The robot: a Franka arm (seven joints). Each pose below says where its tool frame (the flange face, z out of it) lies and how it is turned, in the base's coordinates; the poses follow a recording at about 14 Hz.
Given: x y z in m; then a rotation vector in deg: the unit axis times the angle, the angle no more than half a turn.
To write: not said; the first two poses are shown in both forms.
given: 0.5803, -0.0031, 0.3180, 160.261, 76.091, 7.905
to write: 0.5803, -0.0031, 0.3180, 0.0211, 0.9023, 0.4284, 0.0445
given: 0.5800, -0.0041, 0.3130, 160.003, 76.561, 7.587
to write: 0.5800, -0.0041, 0.3130, 0.0215, 0.9010, 0.4311, 0.0427
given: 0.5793, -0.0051, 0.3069, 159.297, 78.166, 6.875
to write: 0.5793, -0.0051, 0.3069, 0.0212, 0.8969, 0.4401, 0.0387
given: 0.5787, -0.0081, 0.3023, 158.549, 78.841, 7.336
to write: 0.5787, -0.0081, 0.3023, 0.0242, 0.8944, 0.4447, 0.0414
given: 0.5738, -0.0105, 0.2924, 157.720, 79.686, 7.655
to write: 0.5738, -0.0105, 0.2924, 0.0273, 0.8914, 0.4504, 0.0433
